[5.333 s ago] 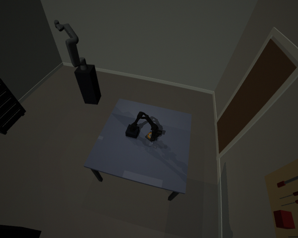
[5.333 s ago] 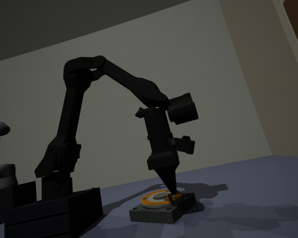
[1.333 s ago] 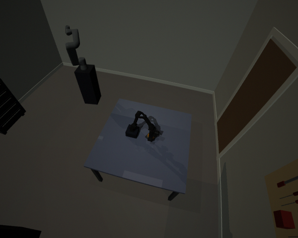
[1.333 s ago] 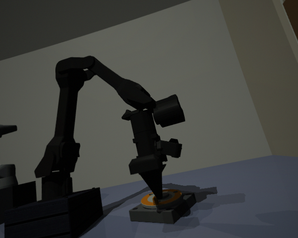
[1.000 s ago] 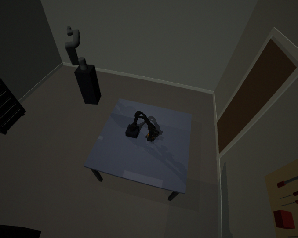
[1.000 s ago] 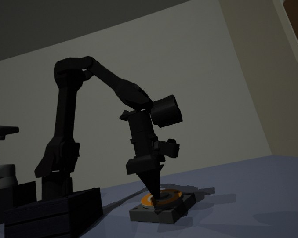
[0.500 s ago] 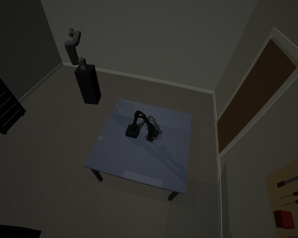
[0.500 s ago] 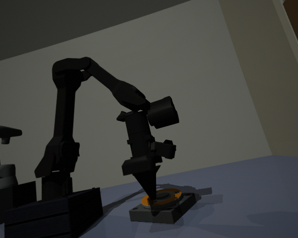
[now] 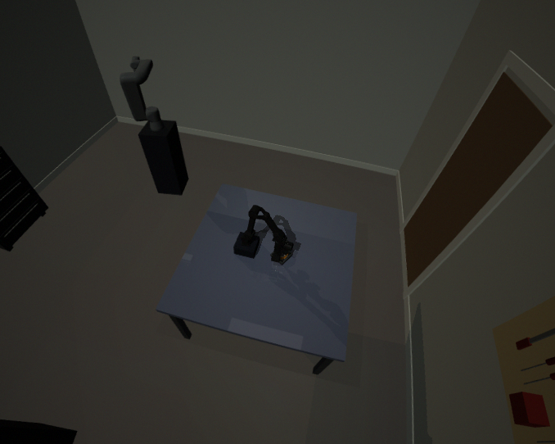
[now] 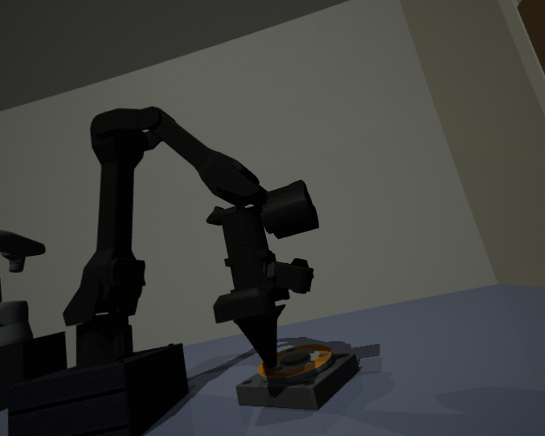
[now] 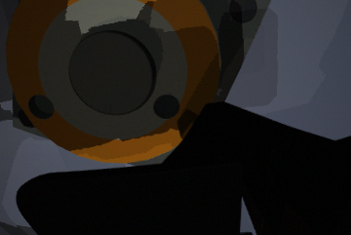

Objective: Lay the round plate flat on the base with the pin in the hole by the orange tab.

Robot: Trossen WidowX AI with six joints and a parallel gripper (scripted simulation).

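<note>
Right now my gripper tip is 3 cm to the right of the plate, 1 cm short of it and 1 cm above it. From my gripper tip the other things lie so: square base 4 cm to the left, 3 cm ahead, 2 cm below.
</note>
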